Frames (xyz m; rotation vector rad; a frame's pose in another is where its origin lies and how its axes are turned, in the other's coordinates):
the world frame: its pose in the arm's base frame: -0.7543 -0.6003 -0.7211 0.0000 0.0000 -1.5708
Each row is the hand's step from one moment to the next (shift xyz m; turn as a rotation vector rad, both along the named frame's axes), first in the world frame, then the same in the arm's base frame.
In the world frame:
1: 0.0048 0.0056 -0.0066 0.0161 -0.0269 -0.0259
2: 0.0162 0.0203 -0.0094 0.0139 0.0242 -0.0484
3: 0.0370 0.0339 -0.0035 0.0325 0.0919 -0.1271
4: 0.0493 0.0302 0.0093 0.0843 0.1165 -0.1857
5: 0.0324 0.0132 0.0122 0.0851 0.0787 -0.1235
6: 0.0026 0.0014 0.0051 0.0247 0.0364 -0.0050
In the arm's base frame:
1: 0.0056 -0.0048 -0.0066 -0.0269 -0.0161 -0.0259
2: 0.0203 -0.0162 -0.0094 0.0242 -0.0139 -0.0484
3: 0.0339 -0.0370 -0.0035 0.0919 -0.0325 -0.1271
4: 0.0302 -0.0493 0.0093 0.1165 -0.0843 -0.1857
5: 0.0132 -0.0324 0.0122 0.0787 -0.0851 -0.1235
6: 0.0014 -0.0026 0.0051 0.0364 -0.0247 -0.0050

